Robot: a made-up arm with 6 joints. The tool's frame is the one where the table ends. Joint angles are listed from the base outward.
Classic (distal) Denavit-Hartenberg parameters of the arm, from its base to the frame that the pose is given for. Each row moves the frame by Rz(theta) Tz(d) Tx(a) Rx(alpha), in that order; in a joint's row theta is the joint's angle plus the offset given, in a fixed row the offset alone. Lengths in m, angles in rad.
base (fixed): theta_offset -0.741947  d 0  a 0.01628  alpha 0
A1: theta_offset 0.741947  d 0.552  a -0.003  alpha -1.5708
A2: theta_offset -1.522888  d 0  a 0.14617  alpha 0
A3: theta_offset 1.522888  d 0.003  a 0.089  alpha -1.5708
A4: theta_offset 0  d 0.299  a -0.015  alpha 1.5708
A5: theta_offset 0  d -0.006  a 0.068  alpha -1.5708
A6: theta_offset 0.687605  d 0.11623  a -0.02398  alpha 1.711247
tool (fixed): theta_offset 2.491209  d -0.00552  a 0  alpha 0
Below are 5 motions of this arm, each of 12 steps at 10 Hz.
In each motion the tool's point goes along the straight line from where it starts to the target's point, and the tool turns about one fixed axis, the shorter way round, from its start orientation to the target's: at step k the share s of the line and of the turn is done. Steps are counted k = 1, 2, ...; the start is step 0. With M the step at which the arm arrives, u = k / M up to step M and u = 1 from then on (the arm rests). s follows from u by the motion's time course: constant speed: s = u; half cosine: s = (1 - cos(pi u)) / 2; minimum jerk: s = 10 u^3 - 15 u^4 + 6 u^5.
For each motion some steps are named. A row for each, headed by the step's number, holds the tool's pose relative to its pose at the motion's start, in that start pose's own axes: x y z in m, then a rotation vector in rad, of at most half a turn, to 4 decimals.
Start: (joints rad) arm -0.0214 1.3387 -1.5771 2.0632 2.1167 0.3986
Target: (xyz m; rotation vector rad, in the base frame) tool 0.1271 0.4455 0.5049 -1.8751 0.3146 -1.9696
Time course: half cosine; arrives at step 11
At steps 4, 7, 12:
4: -0.0202 -0.1044 -0.0812 0.0716 0.2243 0.0909
7: -0.0488 -0.2527 -0.1967 0.1733 0.5430 0.2201
12: -0.0690 -0.3571 -0.2779 0.2449 0.7672 0.3111

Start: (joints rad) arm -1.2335 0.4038 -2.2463 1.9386 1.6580 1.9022
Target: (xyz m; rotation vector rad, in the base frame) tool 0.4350 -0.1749 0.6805 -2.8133 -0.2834 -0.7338
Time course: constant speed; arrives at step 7
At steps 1, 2, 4, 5, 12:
1: -0.0162 -0.0408 0.0206 0.1308 -0.0331 -0.0732
2: -0.0325 -0.0817 0.0411 0.2616 -0.0663 -0.1463
4: -0.0650 -0.1634 0.0822 0.5231 -0.1326 -0.2927
5: -0.0812 -0.2042 0.1028 0.6539 -0.1657 -0.3658
12: -0.1137 -0.2859 0.1439 0.9154 -0.2320 -0.5122

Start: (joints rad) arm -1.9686 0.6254 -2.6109 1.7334 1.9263 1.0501
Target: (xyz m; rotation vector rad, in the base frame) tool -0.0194 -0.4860 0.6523 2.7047 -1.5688 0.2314
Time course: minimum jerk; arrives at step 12
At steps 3, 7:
3: -0.0254 -0.0153 0.0046 0.1183 -0.1418 0.0082
7: -0.1606 -0.0964 0.0288 0.7466 -0.8950 0.0519

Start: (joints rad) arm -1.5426 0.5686 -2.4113 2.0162 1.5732 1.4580
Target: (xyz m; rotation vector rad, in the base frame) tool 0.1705 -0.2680 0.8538 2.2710 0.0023 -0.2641
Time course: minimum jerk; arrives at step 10
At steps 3, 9, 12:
3: -0.0154 -0.0125 -0.0171 0.0258 -0.0859 -0.2206
9: -0.0938 -0.0762 -0.1039 0.1566 -0.5222 -1.3411
12: -0.0946 -0.0769 -0.1048 0.1579 -0.5267 -1.3527

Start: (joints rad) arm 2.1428 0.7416 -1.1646 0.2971 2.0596 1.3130
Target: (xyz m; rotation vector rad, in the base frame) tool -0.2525 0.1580 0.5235 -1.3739 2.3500 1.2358
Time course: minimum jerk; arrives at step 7
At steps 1, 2, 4, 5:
1: -0.0008 0.0023 -0.0043 -0.0188 -0.0066 0.0017
2: -0.0047 0.0140 -0.0268 -0.1168 -0.0409 0.0106
4: -0.0206 0.0612 -0.1169 -0.5102 -0.1786 0.0462
5: -0.0279 0.0828 -0.1582 -0.6903 -0.2417 0.0626

